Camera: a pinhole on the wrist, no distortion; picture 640 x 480 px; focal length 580.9 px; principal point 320.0 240.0 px. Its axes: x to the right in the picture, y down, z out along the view. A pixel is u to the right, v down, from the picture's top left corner.
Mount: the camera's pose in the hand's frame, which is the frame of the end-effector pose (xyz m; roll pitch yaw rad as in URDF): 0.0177 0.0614 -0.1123 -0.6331 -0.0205 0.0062
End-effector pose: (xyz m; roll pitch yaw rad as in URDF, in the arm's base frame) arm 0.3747 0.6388 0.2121 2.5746 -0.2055 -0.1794
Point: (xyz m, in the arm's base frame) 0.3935 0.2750 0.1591
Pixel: 408 167
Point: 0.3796 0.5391 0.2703
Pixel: 408 93
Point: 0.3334 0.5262 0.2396
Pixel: 211 72
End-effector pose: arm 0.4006 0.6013 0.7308 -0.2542 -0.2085 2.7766
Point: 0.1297 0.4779 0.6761
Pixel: outside the picture
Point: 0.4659 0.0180 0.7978
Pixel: 44 366
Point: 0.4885 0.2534 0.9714
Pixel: 119 54
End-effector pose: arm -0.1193 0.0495 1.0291 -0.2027 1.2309 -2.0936
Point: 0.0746 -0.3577 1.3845
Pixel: 63 103
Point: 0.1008 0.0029 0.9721
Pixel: outside the picture
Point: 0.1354 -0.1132 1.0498
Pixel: 266 382
